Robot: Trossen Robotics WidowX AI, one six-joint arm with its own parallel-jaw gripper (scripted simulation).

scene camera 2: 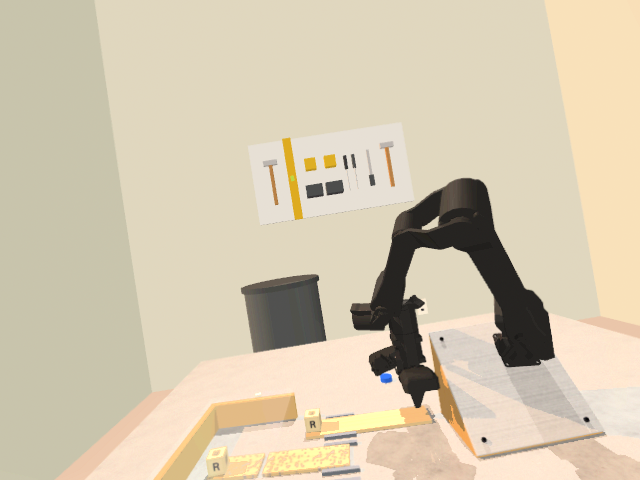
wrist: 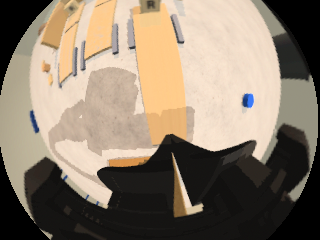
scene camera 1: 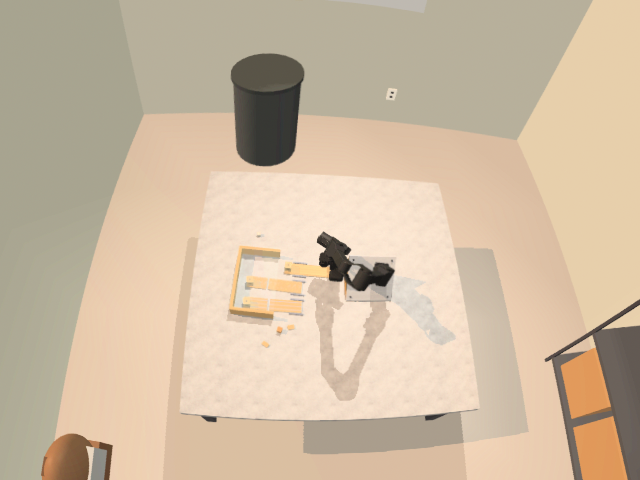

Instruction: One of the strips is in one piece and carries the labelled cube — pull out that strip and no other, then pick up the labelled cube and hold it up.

Observation:
The gripper [scene camera 2: 417, 407] is shut, with nothing in its grasp.
The gripper also shows in the wrist view [wrist: 169, 137].

